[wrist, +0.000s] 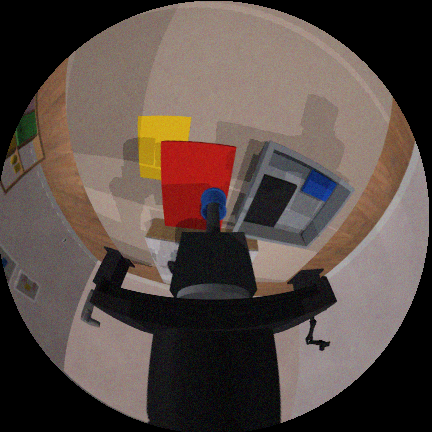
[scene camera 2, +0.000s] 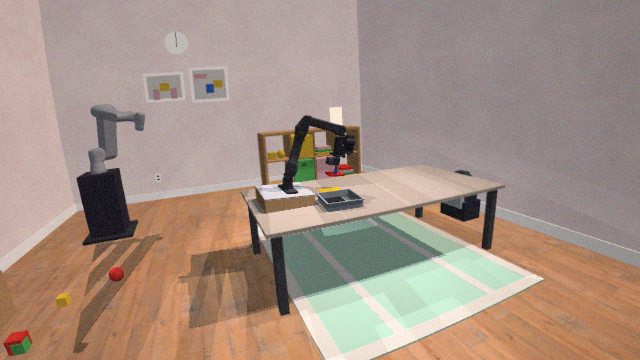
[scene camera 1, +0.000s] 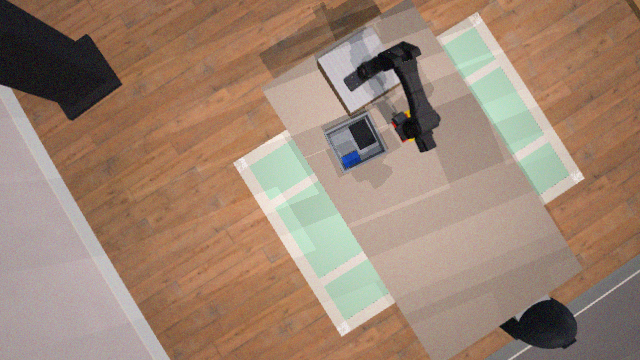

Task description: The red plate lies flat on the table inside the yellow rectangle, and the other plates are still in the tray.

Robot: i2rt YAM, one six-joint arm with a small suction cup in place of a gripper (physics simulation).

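Places are measured from the arm's base along level axes (x ahead, y left, z up), in centimetres.
Pixels of known places: hand, its tool point: (wrist: 212, 194) (scene camera 2: 334, 175); arm's base, origin of its link: (scene camera 2: 287, 189) (scene camera 1: 363, 74).
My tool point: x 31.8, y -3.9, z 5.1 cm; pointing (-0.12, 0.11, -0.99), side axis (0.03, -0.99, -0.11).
Note:
Ahead of a thing's pixels: the offset from my tool point to its middle. Level surfaces: height alone.
The red plate @(dx +1.0, dy +2.1, dz +0.6 cm) (scene camera 1: 395, 123) (scene camera 2: 329, 174) (wrist: 192, 170) hangs level below my suction cup (scene camera 2: 335, 172) (wrist: 213, 201), which is on it near one edge. It is clear above the table. In the wrist view it covers the lower right part of the yellow rectangle (scene camera 2: 328, 190) (wrist: 164, 128). In scene camera 1 the arm hides most of both. The grey tray @(dx -7.1, dy -18.1, dz -10.6 cm) (scene camera 1: 366, 160) (scene camera 2: 341, 205) (wrist: 277, 236) stands beside the rectangle. A black plate @(dx -8.9, dy -12.1, dz -12.3 cm) (scene camera 1: 362, 133) (wrist: 270, 200) and a smaller blue plate @(dx -1.8, dy -24.1, dz -12.3 cm) (scene camera 1: 351, 159) (wrist: 318, 185) are in it, apart from each other.
The arm's base stands on a low white-topped box (scene camera 1: 345, 75) (scene camera 2: 285, 201) near one table end, close to the tray. The wooden table @(dz -13.1 cm) (scene camera 1: 480, 240) (scene camera 2: 425, 187) extends away past the tray. Another grey arm on a black pedestal (scene camera 2: 105, 205) stands on the floor.

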